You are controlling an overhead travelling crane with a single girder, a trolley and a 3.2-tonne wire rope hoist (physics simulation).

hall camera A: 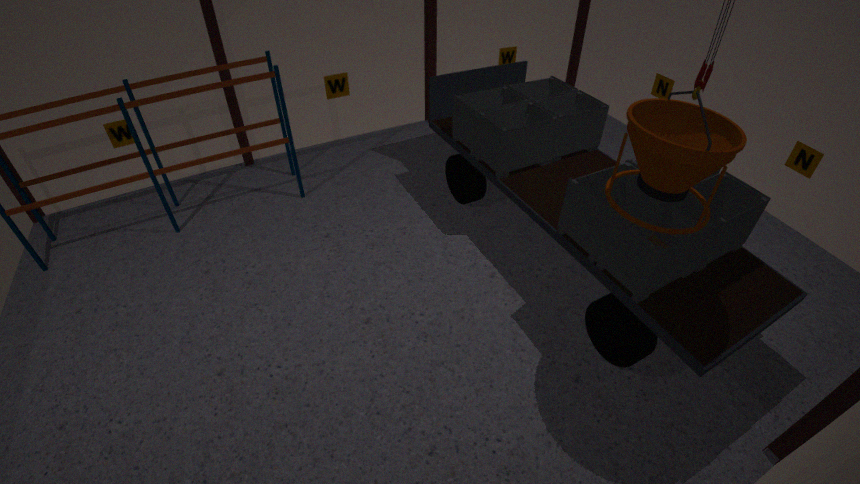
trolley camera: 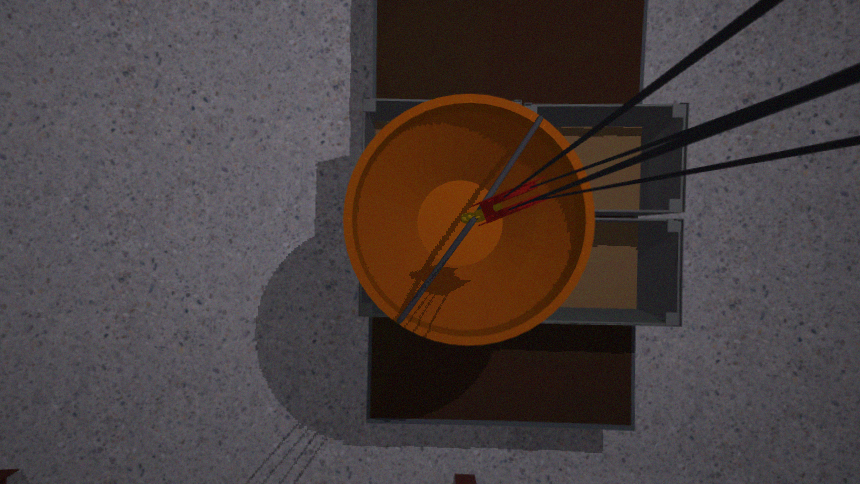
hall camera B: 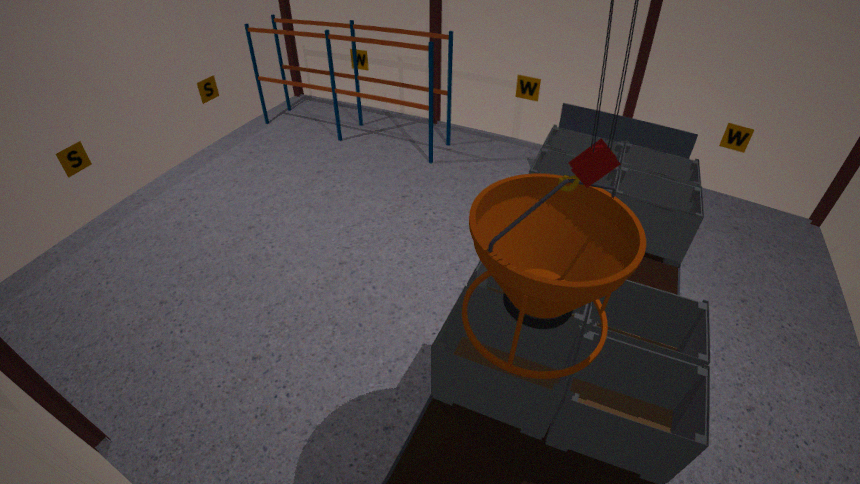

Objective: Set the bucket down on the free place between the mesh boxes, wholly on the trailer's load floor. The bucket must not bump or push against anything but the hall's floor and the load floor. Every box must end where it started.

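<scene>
The orange bucket (hall camera A: 674,150) (hall camera B: 523,252) (trolley camera: 391,210) is roughly upright, with its foot ring at about rim height over the near mesh boxes (hall camera A: 631,258) (hall camera B: 493,376) (trolley camera: 658,270). Whether the ring touches them is hard to tell. My hook (hall camera A: 696,93) (hall camera B: 568,182) (trolley camera: 473,216) is in the bucket's bail. The red hook block (hall camera A: 703,77) (hall camera B: 594,162) leans over in hall camera B. The far mesh boxes (hall camera A: 499,141) (hall camera B: 662,225) stand near the headboard. The load floor (hall camera A: 541,183) (hall camera B: 662,273) (trolley camera: 511,48) shows between the two box groups.
A blue and orange rack (hall camera A: 159,171) (hall camera B: 334,90) stands at the west wall. The trailer's blue headboard (hall camera A: 481,84) (hall camera B: 637,129) stands behind the far boxes. Another stretch of load floor lies at the trailer's near end. Hoist ropes (hall camera A: 720,30) (hall camera B: 603,66) rise from the block.
</scene>
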